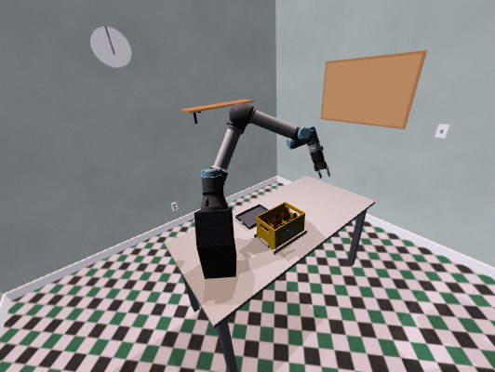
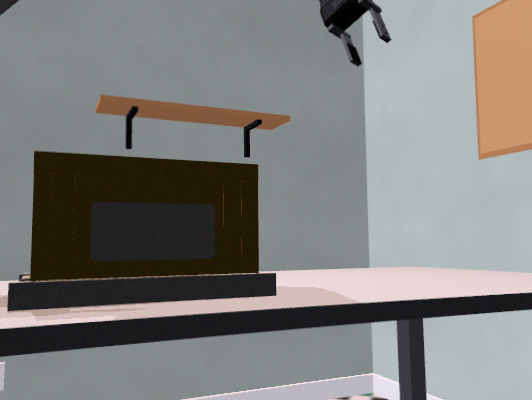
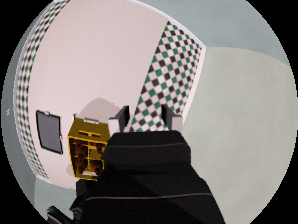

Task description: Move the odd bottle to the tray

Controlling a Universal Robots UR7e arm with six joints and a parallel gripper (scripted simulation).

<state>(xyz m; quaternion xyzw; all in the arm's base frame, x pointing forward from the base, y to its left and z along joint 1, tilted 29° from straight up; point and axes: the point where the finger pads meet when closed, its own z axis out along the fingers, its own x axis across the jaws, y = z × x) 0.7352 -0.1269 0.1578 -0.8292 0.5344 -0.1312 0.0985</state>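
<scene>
My hand is 34 cm past the crate, 30 cm above it and 2 cm to the right of it. Round my hand: dark tray: 39 cm behind, 37 cm below, 30 cm to the left; then brown bottle: 29 cm below, 26 cm behind, 7 cm to the left.
</scene>
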